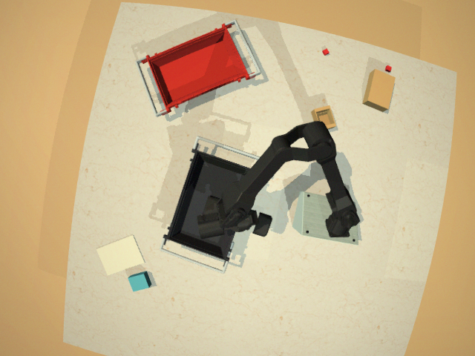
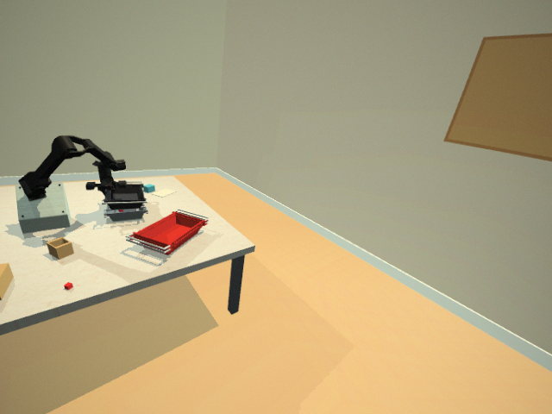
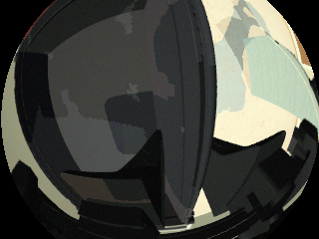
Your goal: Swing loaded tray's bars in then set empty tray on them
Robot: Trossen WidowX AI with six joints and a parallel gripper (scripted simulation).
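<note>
Now: gripper tip 80 mm short of the black tray, 30 mm below it and 20 mm to the left of it. From my gripper tip the other things lie so: cream flat pad: 390 mm ahead, 180 mm to the left, 80 mm below; teal cube: 310 mm ahead, 250 mm to the left, 60 mm below; wooden box: 310 mm to the right, 260 mm behind, 70 mm below.
</note>
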